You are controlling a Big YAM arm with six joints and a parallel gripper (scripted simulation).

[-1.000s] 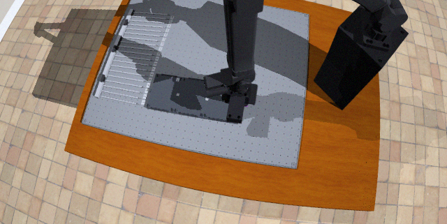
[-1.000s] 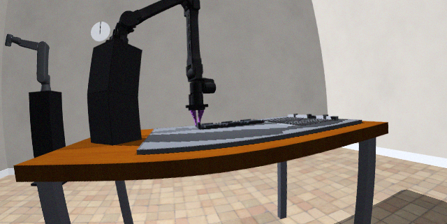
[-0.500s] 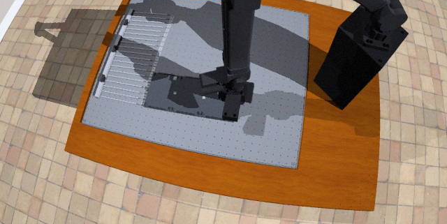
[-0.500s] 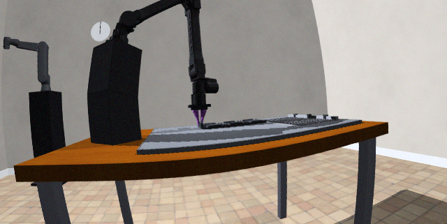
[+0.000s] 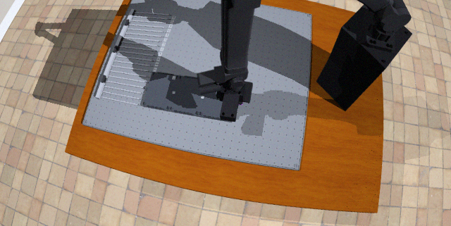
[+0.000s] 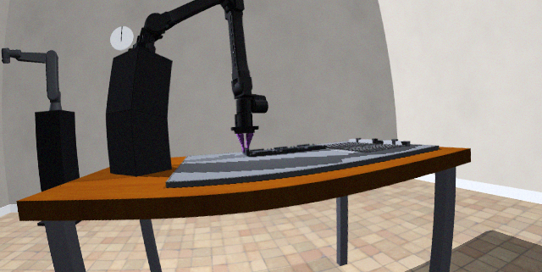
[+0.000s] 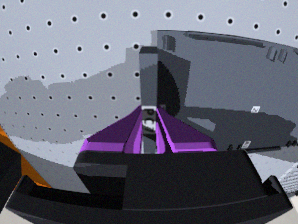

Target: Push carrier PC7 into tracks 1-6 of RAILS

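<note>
My gripper is now 160 mm short of the carrier PC7, 10 mm to the right of it and 10 mm above it.
</note>
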